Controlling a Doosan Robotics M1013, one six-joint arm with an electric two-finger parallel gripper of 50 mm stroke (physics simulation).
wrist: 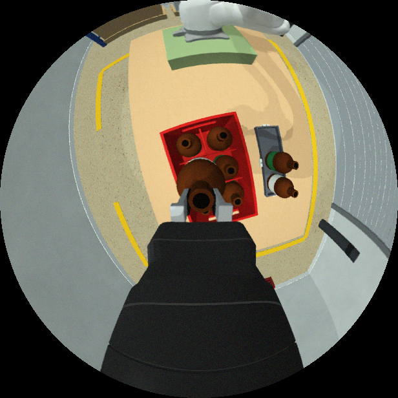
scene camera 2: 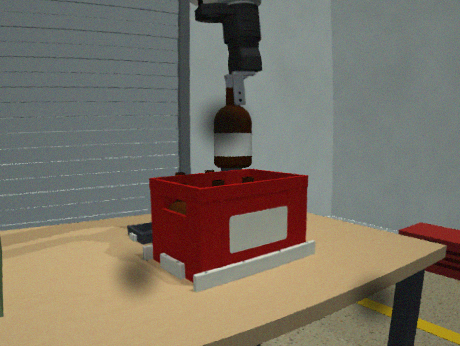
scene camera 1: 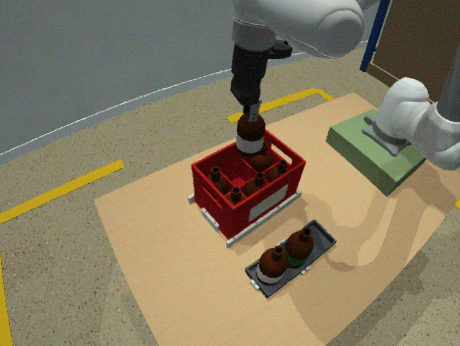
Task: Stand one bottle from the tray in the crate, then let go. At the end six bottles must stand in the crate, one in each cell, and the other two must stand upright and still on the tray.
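Pixels of known places: gripper, between the fingertips: (scene camera 2: 236, 105) (scene camera 1: 249, 116); arm's base, origin of its link: (scene camera 1: 387, 137).
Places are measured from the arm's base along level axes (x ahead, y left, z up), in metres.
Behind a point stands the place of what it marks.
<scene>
My gripper (scene camera 1: 253, 113) @[x 0.650, y -0.154, z 0.242 m] (scene camera 2: 233, 99) @[x 0.650, y -0.154, z 0.242 m] (wrist: 200, 196) is shut on the neck of a brown bottle with a white label (scene camera 1: 250, 144) @[x 0.663, y -0.124, z 0.175 m] (scene camera 2: 233, 145) @[x 0.621, y -0.185, z 0.166 m] (wrist: 201, 175). The bottle hangs upright over the red crate (scene camera 1: 240, 220) @[x 0.753, y -0.027, z 0.018 m] (scene camera 2: 212, 235) @[x 0.546, y -0.227, z 0.015 m] (wrist: 242, 150), its base slightly above the rim in scene camera 2. Several brown bottles stand in other cells; the held bottle covers part of the crate in the wrist view. On the dark tray (scene camera 1: 325, 239) @[x 0.541, y 0.140, z -0.071 m] (scene camera 2: 141, 232) @[x 0.562, y 0.157, z -0.071 m] (wrist: 267, 137), a white-label bottle (scene camera 1: 273, 264) @[x 0.773, y 0.133, z 0.045 m] (wrist: 282, 186) and a green-label bottle (scene camera 1: 299, 245) @[x 0.685, y 0.132, z 0.045 m] (wrist: 281, 162) stand upright.
White rails (scene camera 1: 265, 219) (scene camera 2: 255, 265) border the crate's foot on the wooden table (scene camera 1: 165, 260) @[x 0.976, y -0.076, z -0.076 m] (scene camera 2: 75, 280) @[x 0.332, y -0.081, z -0.076 m] (wrist: 150, 90). The green block (scene camera 1: 365, 150) @[x 0.177, y -0.005, z 0.007 m] (wrist: 210, 60) under the arm's base stands on the same table. The tray lies beside the crate, with a gap between them.
</scene>
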